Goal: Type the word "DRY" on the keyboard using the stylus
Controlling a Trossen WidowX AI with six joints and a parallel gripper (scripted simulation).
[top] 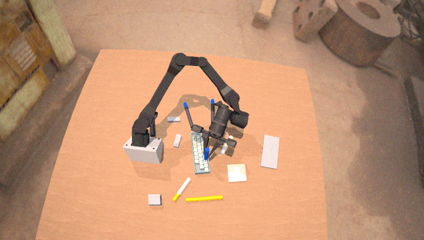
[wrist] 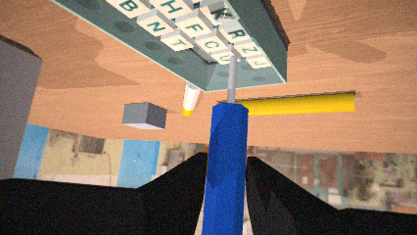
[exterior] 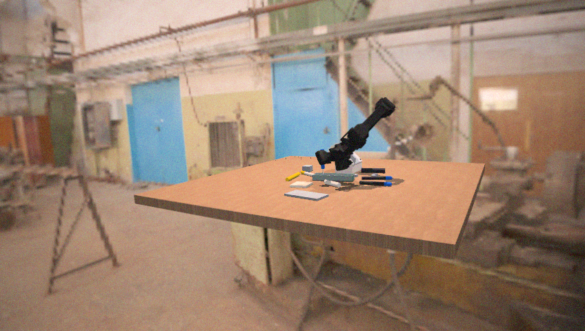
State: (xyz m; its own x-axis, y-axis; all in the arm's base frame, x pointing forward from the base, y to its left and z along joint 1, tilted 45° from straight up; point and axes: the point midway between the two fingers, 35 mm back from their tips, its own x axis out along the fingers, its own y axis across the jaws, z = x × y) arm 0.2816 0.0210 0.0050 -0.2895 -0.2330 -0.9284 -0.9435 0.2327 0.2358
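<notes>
The blue stylus lies 10 mm below my gripper tip. Round my gripper tip: white cylinder: 90 mm to the left, 90 mm ahead, 70 mm below; stylus tip: 50 mm below; white pad: 140 mm ahead, 80 mm below, 40 mm to the right.
</notes>
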